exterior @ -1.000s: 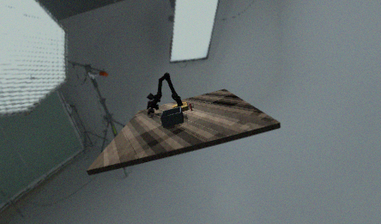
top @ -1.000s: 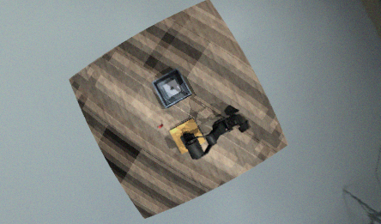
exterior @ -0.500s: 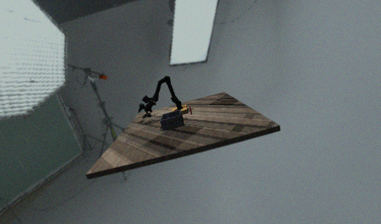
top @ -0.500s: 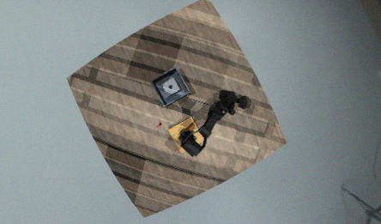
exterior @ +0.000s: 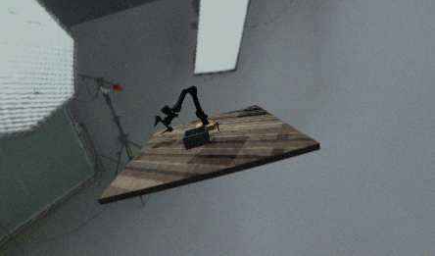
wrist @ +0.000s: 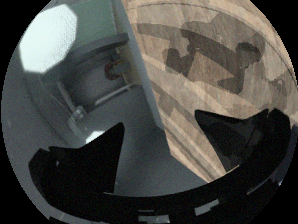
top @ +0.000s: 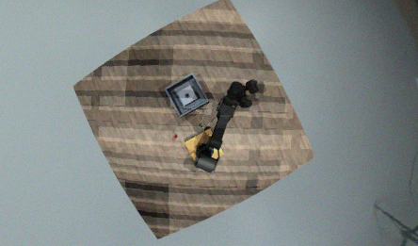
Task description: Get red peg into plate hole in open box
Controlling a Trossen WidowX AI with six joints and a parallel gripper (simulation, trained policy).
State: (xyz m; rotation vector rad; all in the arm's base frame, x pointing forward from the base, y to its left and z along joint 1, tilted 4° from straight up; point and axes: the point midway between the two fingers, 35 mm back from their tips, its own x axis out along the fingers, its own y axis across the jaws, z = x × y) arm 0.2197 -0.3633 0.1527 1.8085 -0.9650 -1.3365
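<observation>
My gripper tip is 8 cm past the red peg, 52 cm to the right of it and 11 cm above it. The rest, counted from my gripper tip: pale plate (11 cm ahead, 34 cm to the left, 11 cm below); dark box (11 cm ahead, 34 cm to the left, 13 cm below).
</observation>
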